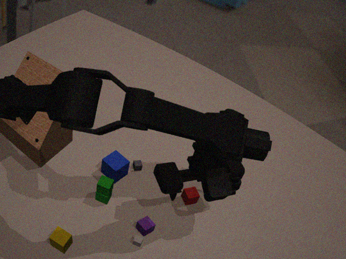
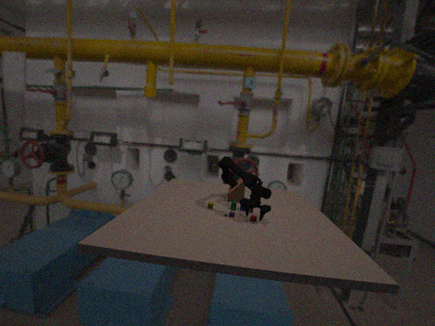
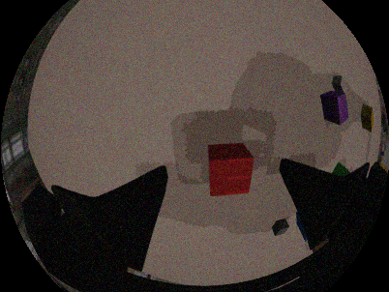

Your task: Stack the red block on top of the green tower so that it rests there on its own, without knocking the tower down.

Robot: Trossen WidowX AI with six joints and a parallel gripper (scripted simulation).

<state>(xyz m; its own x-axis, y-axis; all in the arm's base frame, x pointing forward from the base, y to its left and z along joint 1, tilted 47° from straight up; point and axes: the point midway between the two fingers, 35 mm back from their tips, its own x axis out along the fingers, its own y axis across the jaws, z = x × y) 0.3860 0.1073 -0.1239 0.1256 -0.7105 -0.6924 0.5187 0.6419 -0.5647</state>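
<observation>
My gripper tip is now right at the red block. Round my gripper tip: small white cube 1 cm behind, 17 cm to the right, 1 cm below; purple block 2 cm behind, 13 cm to the right; small grey cube 14 cm behind, 2 cm to the right, 1 cm below.
</observation>
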